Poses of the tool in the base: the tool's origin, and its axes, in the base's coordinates. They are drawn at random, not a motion.
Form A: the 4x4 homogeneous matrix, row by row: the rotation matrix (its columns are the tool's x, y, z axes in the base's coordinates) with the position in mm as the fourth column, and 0 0 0 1 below. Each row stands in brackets.
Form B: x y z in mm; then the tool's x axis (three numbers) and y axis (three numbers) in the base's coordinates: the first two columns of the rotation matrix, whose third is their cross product. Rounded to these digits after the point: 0 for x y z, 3 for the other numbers.
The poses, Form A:
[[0.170, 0.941, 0.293, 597], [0.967, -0.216, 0.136, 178], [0.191, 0.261, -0.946, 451], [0, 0, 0, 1]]
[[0.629, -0.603, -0.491, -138], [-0.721, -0.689, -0.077, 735], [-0.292, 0.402, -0.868, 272], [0, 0, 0, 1]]
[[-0.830, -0.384, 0.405, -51], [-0.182, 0.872, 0.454, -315], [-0.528, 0.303, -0.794, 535], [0, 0, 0, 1]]
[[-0.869, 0.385, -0.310, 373], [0.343, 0.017, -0.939, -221], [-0.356, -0.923, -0.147, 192], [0, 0, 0, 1]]
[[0.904, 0.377, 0.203, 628], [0.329, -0.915, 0.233, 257], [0.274, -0.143, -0.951, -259], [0, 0, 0, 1]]
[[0.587, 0.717, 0.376, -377], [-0.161, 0.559, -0.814, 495], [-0.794, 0.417, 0.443, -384], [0, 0, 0, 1]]
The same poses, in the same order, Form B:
597, 178, 451, 0.170, 0.967, 0.191, 0.941, -0.216, 0.261
-138, 735, 272, 0.629, -0.721, -0.292, -0.603, -0.689, 0.402
-51, -315, 535, -0.830, -0.182, -0.528, -0.384, 0.872, 0.303
373, -221, 192, -0.869, 0.343, -0.356, 0.385, 0.017, -0.923
628, 257, -259, 0.904, 0.329, 0.274, 0.377, -0.915, -0.143
-377, 495, -384, 0.587, -0.161, -0.794, 0.717, 0.559, 0.417

